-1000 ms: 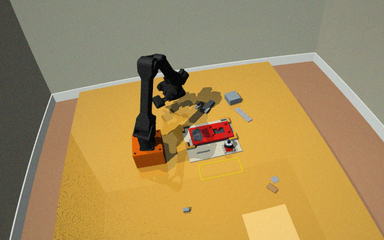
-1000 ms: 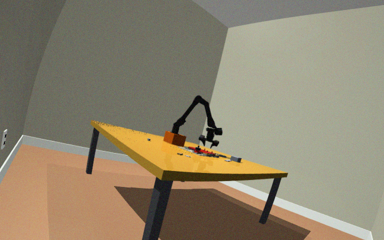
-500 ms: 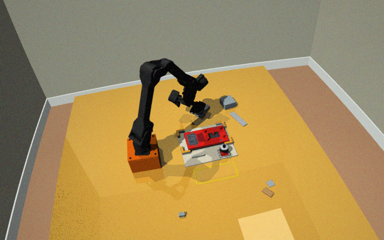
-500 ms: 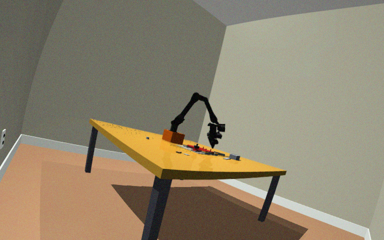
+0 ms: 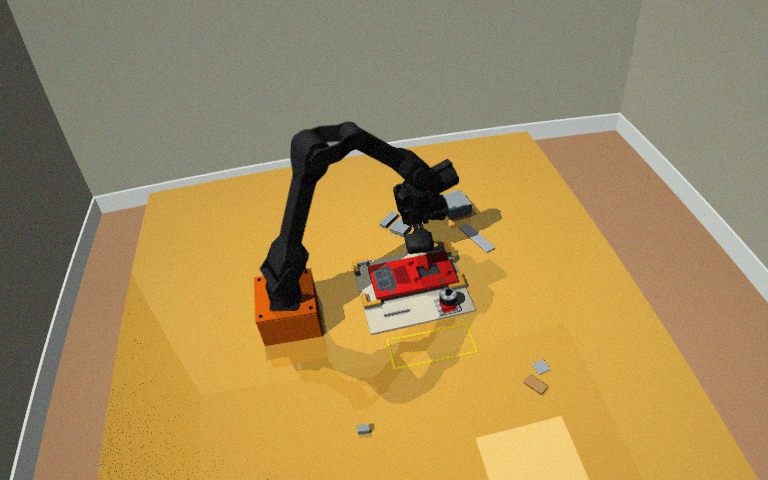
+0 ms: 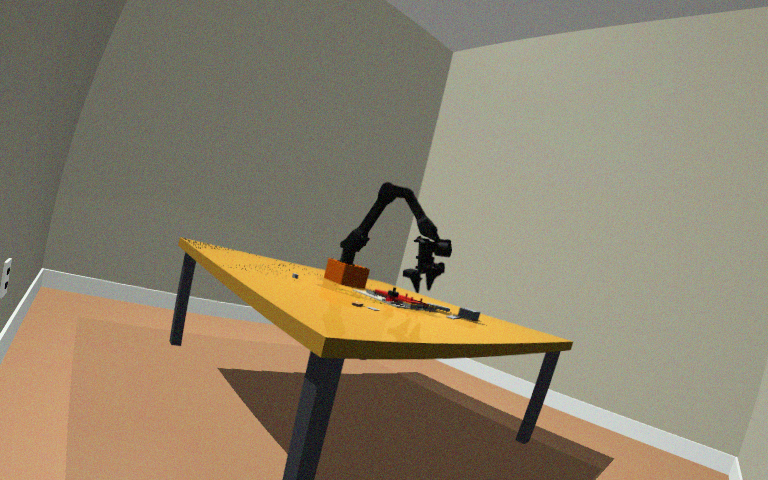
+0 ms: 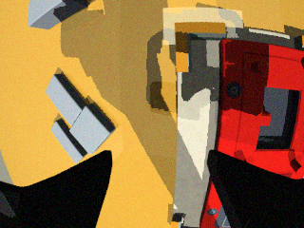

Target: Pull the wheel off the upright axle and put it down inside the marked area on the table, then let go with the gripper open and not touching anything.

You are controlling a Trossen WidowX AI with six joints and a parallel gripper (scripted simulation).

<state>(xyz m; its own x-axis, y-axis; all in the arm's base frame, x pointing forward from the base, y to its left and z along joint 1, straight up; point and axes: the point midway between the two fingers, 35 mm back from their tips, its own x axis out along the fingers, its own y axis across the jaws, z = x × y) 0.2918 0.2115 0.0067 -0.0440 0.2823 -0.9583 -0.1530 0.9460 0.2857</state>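
The wheel lies 70 mm ahead of my gripper tip, 190 mm to the right of it and 20 mm below it. The rest, counted from my gripper tip: tan tile (240 mm ahead, 420 mm to the right, 60 mm below).
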